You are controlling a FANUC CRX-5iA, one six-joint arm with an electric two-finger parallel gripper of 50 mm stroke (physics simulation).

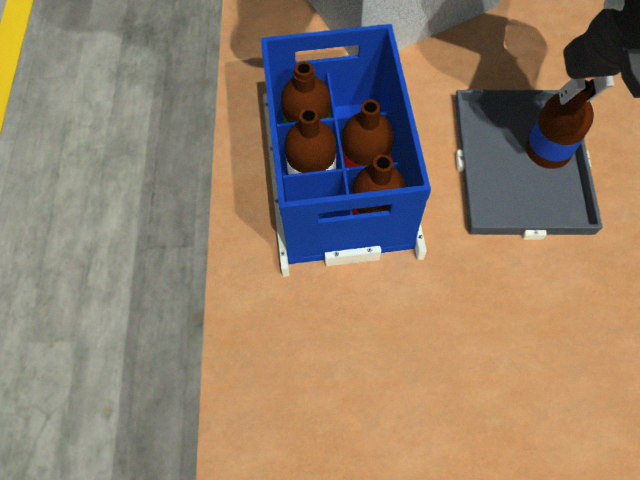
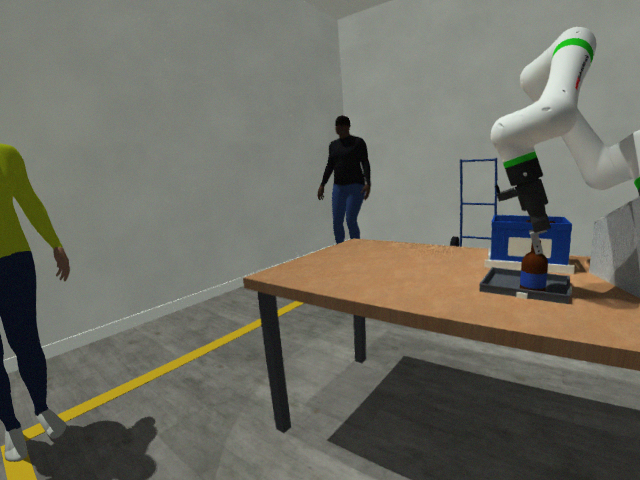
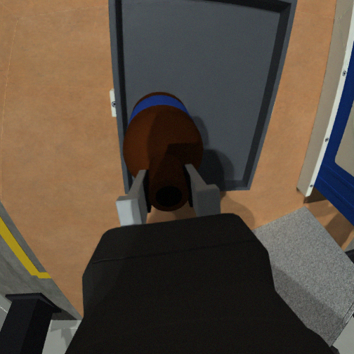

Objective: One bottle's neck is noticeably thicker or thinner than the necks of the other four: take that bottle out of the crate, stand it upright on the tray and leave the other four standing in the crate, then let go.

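Frame: origin at the arm's base, x down, y back, z left, level; centimetres.
Seen in the pictures: gripper, fingertip midpoint: (image 1: 573, 96) (image 2: 539, 252).
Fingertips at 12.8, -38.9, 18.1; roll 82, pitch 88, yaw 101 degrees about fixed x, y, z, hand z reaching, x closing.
Observation:
A point is followed by its place in that frame, as x, y, z.
A brown bottle with a blue label (image 1: 554, 140) {17.9, -42.7, 15.7} (image 2: 533, 279) {20.0, -40.3, 21.8} (image 3: 162, 140) is upright, or nearly so, inside the dark grey tray (image 1: 516, 201) {25.0, -48.2, 10.2} (image 3: 200, 55), near one side wall. Its base is at or very close to the tray floor; contact cannot be told. My gripper (image 1: 585, 91) {12.8, -38.9, 18.2} (image 2: 536, 244) {12.8, -38.9, 18.2} (image 3: 166, 179) is shut on its neck, one finger on each side. The blue crate (image 1: 356, 227) {16.1, -52.7, -15.8} (image 2: 560, 245) {15.7, -28.9, -6.2} (image 3: 342, 192) holds several brown bottles: back left (image 1: 305, 100) {13.3, -32.9, -19.6}, middle left (image 1: 310, 147) {13.3, -41.0, -20.1}, middle right (image 1: 367, 136) {13.1, -40.7, -12.1} and front right (image 1: 379, 179) {11.2, -48.7, -12.3}. The back right and front left compartments hold no bottle.
White stops (image 1: 352, 256) {23.0, -53.8, -16.4} (image 1: 535, 234) {24.0, -54.4, 10.9} edge the crate and tray. A grey stone-like pedestal (image 1: 392, 20) {17.3, -16.1, -2.9} (image 2: 617, 245) {12.8, -13.7, 3.8} (image 3: 305, 255) stands behind them. A person in black (image 2: 348, 162) and a blue hand truck (image 2: 478, 204) are beyond the table; a person in yellow-green (image 2: 20, 206) is at left.

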